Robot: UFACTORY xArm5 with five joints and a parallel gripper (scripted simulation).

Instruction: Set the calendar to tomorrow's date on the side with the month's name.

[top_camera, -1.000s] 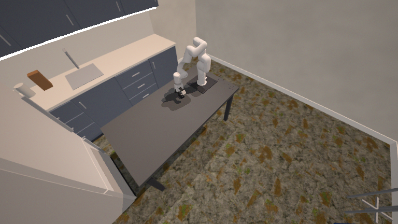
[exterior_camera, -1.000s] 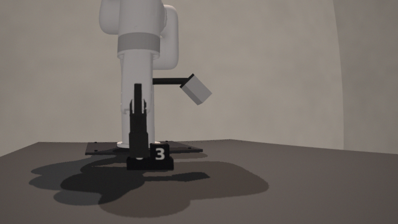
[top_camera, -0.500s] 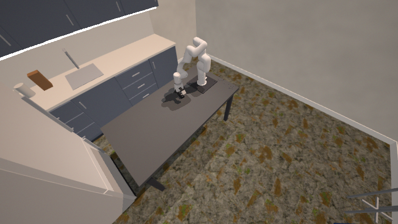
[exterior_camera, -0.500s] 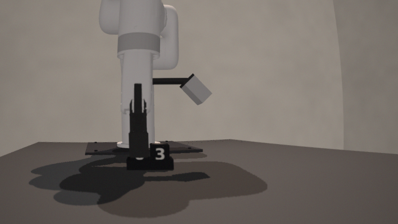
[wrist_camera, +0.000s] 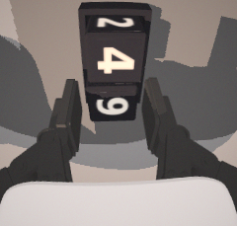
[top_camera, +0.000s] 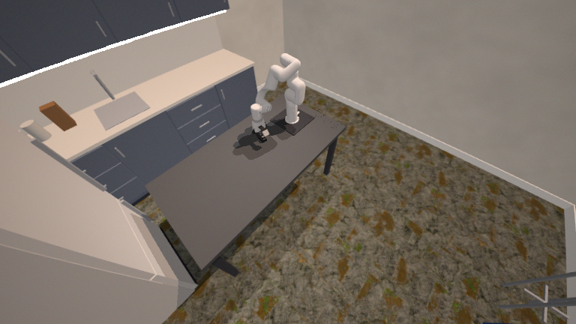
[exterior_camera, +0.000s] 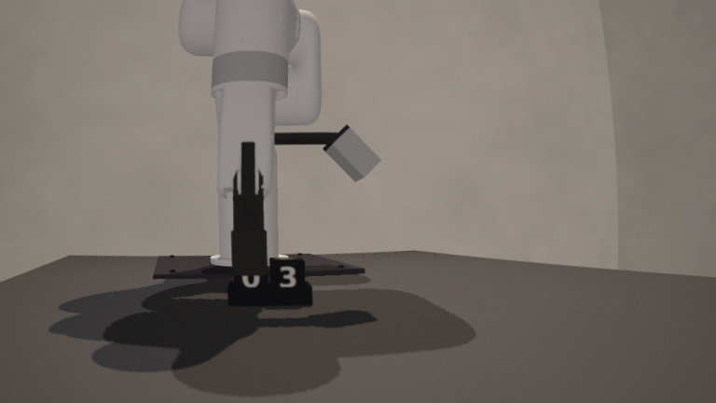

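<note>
The black calendar tray is 40 mm below my hand, 20 mm to the left of it and 10 mm ahead of it.
</note>
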